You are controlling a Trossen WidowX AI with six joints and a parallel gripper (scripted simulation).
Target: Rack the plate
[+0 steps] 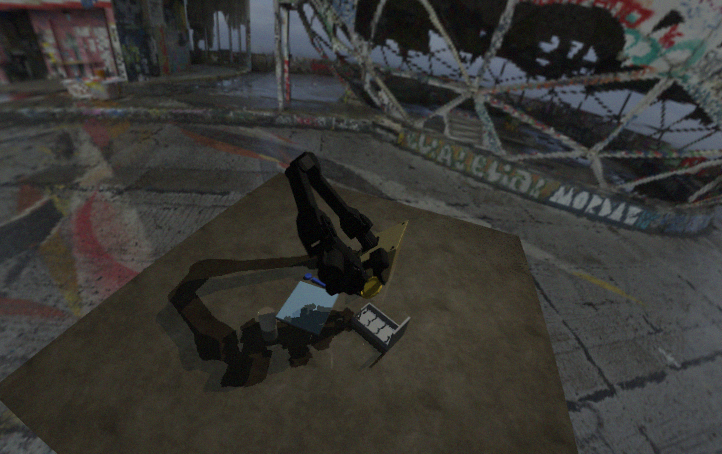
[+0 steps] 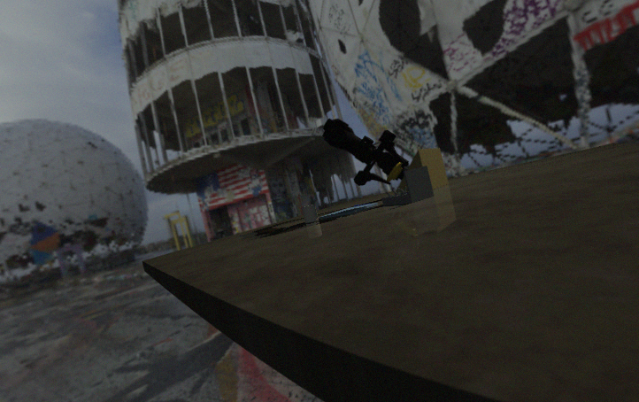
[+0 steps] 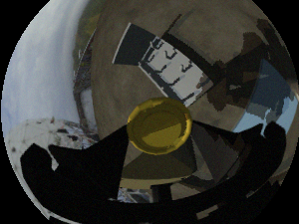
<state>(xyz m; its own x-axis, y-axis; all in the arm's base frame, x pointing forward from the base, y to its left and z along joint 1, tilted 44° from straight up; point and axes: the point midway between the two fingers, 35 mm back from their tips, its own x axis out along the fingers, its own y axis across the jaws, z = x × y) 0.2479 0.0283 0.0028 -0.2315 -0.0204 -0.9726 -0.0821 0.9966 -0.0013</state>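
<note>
Right now my gripper tip is 60 mm short of the grey dish rack, 60 mm above it and 40 mm to the right of it. From my gripper tip the other things lie so: blue spoon: 190 mm to the right, 80 mm below, 50 mm behind; yellow plate: 10 mm to the right, 10 mm above; light blue mat: 170 mm to the right, 80 mm below, 50 mm ahead.
</note>
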